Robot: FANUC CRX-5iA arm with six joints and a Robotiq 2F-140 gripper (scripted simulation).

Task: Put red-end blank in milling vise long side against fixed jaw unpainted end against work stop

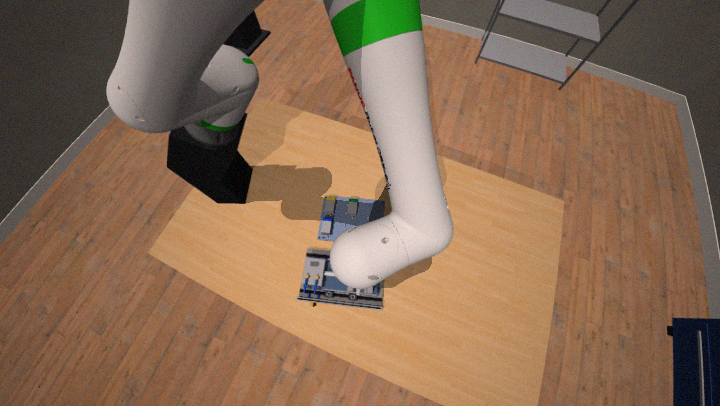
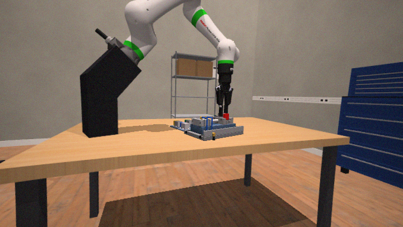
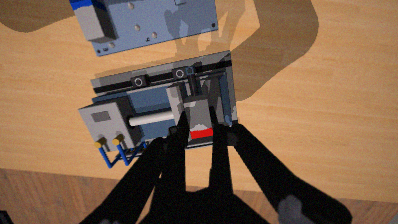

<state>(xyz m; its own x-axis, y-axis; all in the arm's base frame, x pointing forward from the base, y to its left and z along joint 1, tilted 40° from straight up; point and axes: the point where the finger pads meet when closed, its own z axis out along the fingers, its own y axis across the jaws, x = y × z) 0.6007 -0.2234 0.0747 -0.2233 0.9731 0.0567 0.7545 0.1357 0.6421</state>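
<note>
Now: hand 3 cm above the red-ended blank. Round my hand: work stop rod (5 cm to the left, 5 cm below, 1 cm behind); blue-ended blank (20 cm behind, 13 cm to the left, 11 cm below); fixed jaw (6 cm below, 3 cm ahead, 1 cm to the left).
</note>
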